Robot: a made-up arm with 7 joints. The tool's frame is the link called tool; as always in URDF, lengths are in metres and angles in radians. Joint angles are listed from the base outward.
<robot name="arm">
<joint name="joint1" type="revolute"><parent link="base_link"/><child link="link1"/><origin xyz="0.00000 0.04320 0.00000" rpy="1.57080 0.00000 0.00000"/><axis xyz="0 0 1"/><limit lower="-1.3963" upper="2.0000"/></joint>
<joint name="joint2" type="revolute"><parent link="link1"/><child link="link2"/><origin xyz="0.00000 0.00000 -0.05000" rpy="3.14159 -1.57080 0.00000"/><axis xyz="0 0 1"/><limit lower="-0.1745" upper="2.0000"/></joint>
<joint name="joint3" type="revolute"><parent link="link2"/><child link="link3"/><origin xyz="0.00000 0.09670 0.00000" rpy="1.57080 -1.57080 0.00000"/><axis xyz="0 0 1"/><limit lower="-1.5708" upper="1.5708"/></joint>
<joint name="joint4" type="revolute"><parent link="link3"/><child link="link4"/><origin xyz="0.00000 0.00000 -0.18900" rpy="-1.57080 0.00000 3.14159"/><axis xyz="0 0 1"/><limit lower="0.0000" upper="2.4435"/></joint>
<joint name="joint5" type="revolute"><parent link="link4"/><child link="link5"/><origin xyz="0.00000 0.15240 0.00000" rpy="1.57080 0.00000 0.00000"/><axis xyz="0 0 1"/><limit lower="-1.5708" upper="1.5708"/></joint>
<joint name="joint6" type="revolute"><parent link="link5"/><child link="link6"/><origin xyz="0.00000 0.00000 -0.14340" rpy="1.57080 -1.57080 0.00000"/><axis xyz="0 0 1"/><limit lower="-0.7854" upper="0.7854"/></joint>
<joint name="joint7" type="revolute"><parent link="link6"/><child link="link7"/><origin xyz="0.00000 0.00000 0.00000" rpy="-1.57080 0.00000 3.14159"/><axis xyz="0 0 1"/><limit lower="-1.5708" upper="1.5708"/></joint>
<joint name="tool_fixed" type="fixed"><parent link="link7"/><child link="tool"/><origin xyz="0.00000 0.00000 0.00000" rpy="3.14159 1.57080 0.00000"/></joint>
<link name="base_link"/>
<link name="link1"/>
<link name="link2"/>
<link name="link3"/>
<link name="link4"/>
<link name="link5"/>
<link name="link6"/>
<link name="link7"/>
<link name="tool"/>
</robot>
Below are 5 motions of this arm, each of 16 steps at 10 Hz.
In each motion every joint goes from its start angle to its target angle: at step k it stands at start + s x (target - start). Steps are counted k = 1, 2, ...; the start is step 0. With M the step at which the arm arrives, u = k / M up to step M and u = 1 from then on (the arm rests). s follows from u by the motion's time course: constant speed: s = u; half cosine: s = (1 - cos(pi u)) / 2; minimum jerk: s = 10 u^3 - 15 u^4 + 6 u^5.
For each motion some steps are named. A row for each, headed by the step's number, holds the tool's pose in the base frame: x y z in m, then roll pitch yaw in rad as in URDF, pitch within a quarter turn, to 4 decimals.
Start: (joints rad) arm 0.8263 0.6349 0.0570 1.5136 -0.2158 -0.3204 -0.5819
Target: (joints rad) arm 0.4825 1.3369 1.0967 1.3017 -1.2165 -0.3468 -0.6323
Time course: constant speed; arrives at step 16
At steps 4, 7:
4: 0.3094 0.3869 0.0755 -3.1156 -0.1367 -1.8114
7: 0.2478 0.4442 0.0986 -3.1169 -0.0432 -1.4792

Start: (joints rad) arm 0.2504 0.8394 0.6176 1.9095 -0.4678 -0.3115 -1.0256
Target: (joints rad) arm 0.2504 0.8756 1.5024 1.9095 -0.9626 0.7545 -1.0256
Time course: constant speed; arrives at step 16
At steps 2, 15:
2: 0.1982 0.3566 0.0654 -2.6615 0.0085 -1.5733
15: 0.0106 0.4147 0.0975 -2.4426 -0.9963 -0.4987

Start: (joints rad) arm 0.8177 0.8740 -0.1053 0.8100 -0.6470 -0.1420 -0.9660
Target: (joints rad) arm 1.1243 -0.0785 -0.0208 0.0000 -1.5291 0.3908 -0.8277
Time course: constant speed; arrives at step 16
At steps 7, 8, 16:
7: 0.4814 0.3286 -0.1835 2.3361 -0.2058 -1.0710
8: 0.4923 0.3024 -0.1958 2.2806 -0.1811 -1.0687
16: 0.5229 0.0476 -0.2503 1.9641 0.1155 -1.2793

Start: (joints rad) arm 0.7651 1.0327 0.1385 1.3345 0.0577 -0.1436 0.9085
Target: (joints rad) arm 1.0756 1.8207 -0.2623 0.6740 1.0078 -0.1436 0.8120
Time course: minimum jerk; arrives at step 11
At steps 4, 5, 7, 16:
4: 0.2727 0.4764 0.1211 1.7201 -0.6000 -1.9273
5: 0.2373 0.5124 0.1403 1.7993 -0.6707 -1.9083
7: 0.1288 0.5767 0.1765 2.0805 -0.7972 -1.9149
16: 0.0131 0.6058 0.1956 2.4222 -0.8442 -1.9894

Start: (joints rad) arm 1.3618 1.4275 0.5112 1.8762 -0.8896 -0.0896 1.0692
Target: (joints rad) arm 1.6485 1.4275 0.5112 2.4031 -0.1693 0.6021 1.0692
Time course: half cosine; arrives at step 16
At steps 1, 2, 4, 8, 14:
1: -0.0559 0.3062 0.2627 2.4787 0.0100 -0.7564
2: -0.0582 0.3019 0.2610 2.4972 0.0029 -0.7784
4: -0.0666 0.2859 0.2539 2.5644 -0.0167 -0.8635
8: -0.0881 0.2357 0.2236 2.7334 -0.0056 -1.1402
14: -0.1000 0.1777 0.1712 2.7920 0.1064 -1.4505

